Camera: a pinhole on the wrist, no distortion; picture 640 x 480 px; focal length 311.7 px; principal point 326.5 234.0 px. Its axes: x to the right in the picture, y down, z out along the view. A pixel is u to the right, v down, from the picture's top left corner.
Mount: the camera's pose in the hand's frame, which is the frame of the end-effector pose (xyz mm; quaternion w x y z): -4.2 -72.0 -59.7 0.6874 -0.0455 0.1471 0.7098
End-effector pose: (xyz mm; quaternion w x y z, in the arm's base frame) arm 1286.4 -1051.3 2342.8 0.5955 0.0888 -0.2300 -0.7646
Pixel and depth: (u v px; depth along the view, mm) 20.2 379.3 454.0
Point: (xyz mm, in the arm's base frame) 776.4 -730.2 2610.1
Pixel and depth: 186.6 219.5 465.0
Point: 955.3 -1004.4 2671.3
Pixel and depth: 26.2 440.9 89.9
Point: 1161.0 -968.5 2326.9
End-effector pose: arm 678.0 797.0 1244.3 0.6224 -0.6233 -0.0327 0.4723
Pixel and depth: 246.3 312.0 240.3
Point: 577.1 939.6 1356.4
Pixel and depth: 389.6 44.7 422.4
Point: 597.6 1169.5 1037.2
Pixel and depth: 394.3 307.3 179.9
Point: 589.9 859.3 1269.5
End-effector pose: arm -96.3 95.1 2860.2 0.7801 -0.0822 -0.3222 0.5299
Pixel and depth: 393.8 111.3 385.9
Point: -295.5 259.2 3092.5
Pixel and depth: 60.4 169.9 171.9
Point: -34.8 49.5 3071.5
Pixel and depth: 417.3 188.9 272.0
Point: -243.1 151.6 2986.0
